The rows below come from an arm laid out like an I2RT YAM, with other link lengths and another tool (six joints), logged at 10 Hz.
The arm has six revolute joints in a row. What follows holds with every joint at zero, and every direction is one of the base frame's.
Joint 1 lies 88.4 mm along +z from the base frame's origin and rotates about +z.
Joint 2 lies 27 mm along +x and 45.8 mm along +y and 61.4 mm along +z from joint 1 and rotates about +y.
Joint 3 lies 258.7 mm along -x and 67.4 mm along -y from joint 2 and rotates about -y.
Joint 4 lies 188.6 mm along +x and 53 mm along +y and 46.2 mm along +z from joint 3 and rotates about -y.
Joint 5 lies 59.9 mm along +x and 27.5 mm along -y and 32.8 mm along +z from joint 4 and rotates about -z.
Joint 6 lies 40.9 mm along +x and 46.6 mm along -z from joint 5 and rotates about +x.
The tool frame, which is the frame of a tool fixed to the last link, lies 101 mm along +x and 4 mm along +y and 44 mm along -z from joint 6; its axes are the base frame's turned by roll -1.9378, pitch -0.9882 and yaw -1.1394 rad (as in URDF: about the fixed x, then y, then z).
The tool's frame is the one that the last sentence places.
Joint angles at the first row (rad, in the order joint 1, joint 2, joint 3, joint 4, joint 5, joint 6):
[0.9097, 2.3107, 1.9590, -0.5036, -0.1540, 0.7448]
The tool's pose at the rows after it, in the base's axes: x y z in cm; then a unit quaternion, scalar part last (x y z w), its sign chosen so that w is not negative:
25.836, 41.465, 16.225, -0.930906, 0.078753, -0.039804, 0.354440
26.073, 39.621, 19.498, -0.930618, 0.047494, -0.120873, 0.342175
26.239, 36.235, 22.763, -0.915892, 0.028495, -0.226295, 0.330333
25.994, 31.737, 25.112, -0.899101, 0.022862, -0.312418, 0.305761
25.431, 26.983, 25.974, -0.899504, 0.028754, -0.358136, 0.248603
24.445, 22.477, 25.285, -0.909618, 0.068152, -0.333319, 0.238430
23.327, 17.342, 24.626, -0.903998, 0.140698, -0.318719, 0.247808
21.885, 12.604, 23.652, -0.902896, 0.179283, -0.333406, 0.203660
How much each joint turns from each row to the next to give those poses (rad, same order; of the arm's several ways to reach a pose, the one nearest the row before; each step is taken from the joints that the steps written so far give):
[0.0103, -0.0651, -0.0260, 0.0070, 0.0737, -0.0741]
[0.0166, -0.1244, -0.0660, 0.0123, 0.1239, -0.1026]
[0.0125, -0.1920, -0.1989, 0.1242, 0.1595, -0.1126]
[-0.0025, -0.1926, -0.2058, 0.1066, 0.1346, -0.1081]
[-0.0121, -0.1352, -0.1122, -0.0299, 0.1150, -0.0788]
[-0.0817, -0.1233, -0.1076, -0.0753, -0.0460, 0.0462]
[-0.1245, -0.1612, -0.1431, -0.0359, -0.0546, 0.0761]
[-0.0721, -0.1290, -0.1067, -0.0574, 0.0522, -0.0157]

